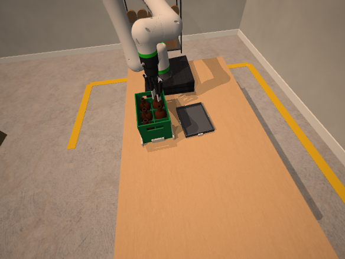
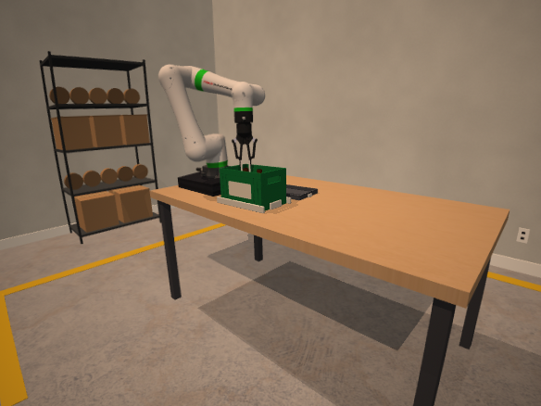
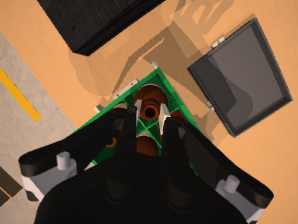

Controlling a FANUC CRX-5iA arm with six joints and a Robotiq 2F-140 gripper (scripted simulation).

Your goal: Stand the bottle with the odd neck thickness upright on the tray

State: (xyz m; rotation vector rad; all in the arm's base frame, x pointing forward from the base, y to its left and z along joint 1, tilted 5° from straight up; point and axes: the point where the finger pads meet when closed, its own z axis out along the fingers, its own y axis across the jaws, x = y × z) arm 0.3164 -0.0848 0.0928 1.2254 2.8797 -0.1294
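Now: the glass bottle 90 mm below my hand. The rest, counted from my hand: dark grey tray (220 mm to the left, 160 mm below, 120 mm ahead); green crate (90 mm below, 90 mm ahead, 40 mm to the right).
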